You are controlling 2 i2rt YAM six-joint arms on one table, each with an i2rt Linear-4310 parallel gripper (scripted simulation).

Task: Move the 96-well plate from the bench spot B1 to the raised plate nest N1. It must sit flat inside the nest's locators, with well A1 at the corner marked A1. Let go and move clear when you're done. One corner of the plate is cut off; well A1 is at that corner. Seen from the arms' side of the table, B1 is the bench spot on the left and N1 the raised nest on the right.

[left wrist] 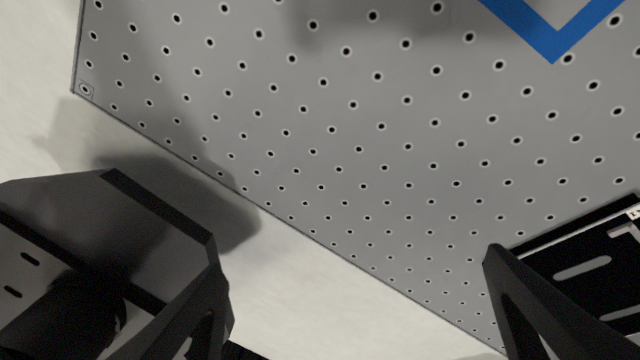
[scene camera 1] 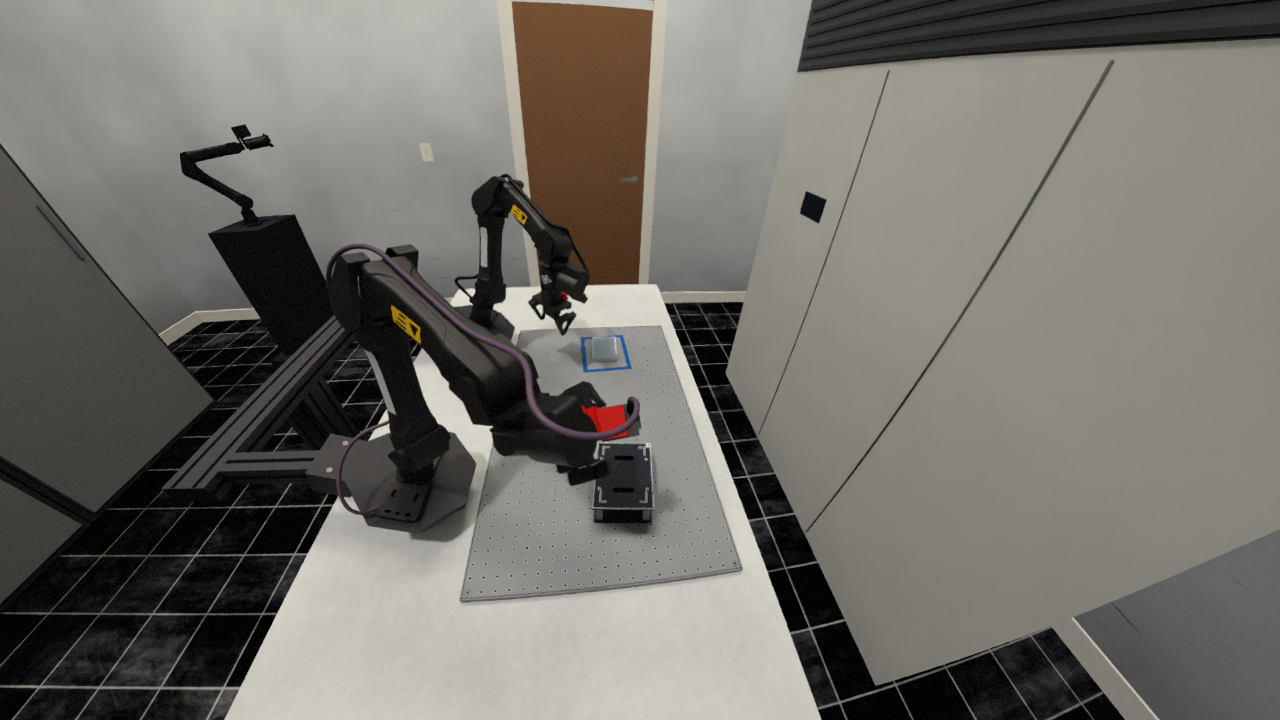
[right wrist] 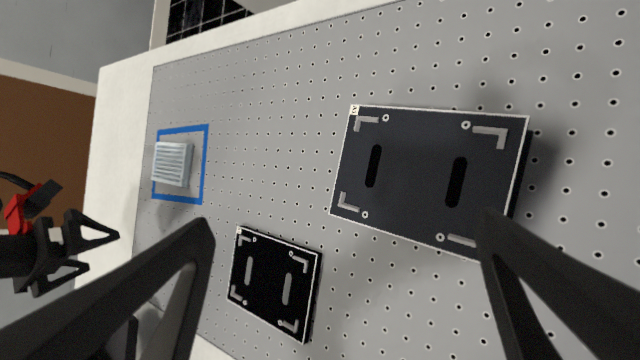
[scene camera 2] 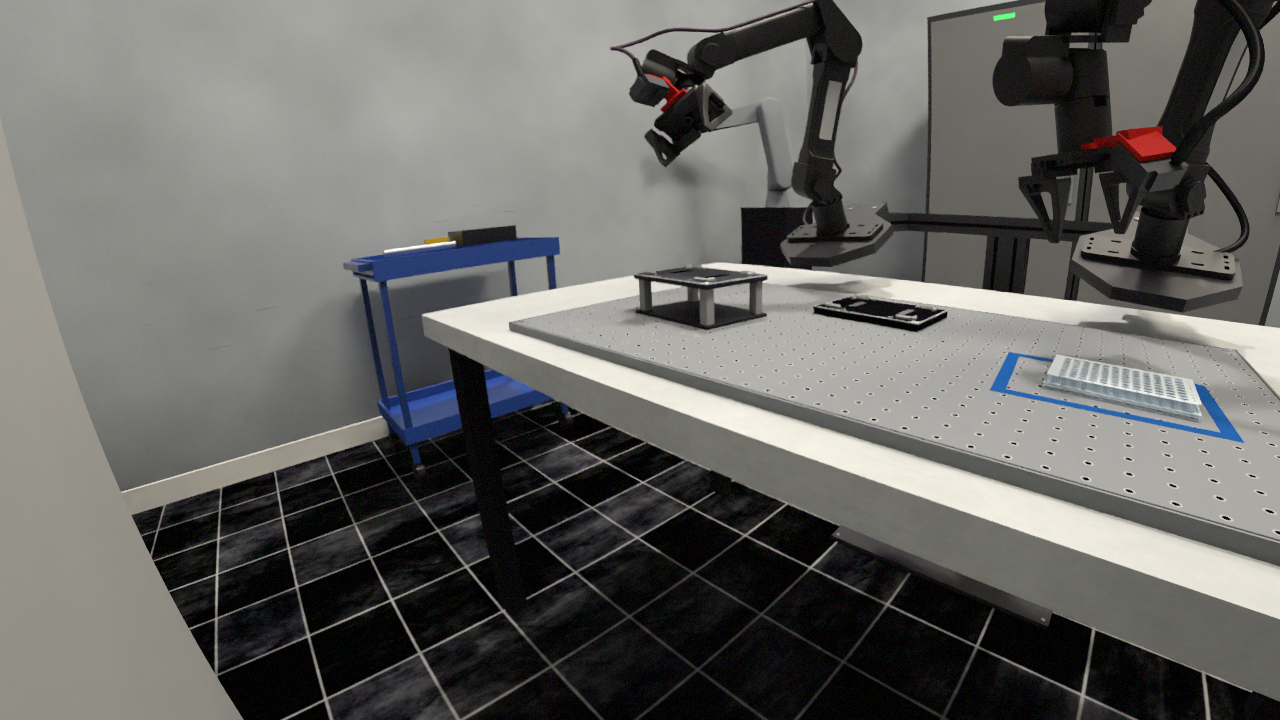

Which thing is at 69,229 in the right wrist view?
My left gripper.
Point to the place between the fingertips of my left gripper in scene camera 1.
552,327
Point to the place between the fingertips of my right gripper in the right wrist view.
337,225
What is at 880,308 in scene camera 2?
A black nest plate.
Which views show my left gripper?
The left wrist view, scene camera 1, the right wrist view and scene camera 2: all of them.
